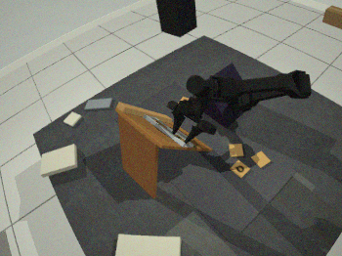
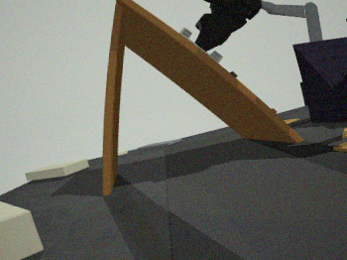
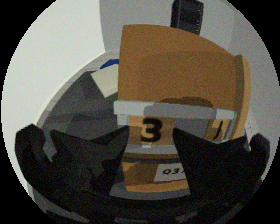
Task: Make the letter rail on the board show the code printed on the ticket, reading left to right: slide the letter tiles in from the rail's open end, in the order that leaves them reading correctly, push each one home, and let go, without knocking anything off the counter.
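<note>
Right now my gripper tip is 6 cm past the white ticket, 6 cm to the left of it and 8 cm above it. From my gripper tip the other things lie so: cream block (37 cm ahead, 45 cm to the right, 16 cm below); then small cream card (18 cm ahead, 64 cm to the right, 17 cm below); then grey card (2 cm ahead, 61 cm to the right, 17 cm below).
</note>
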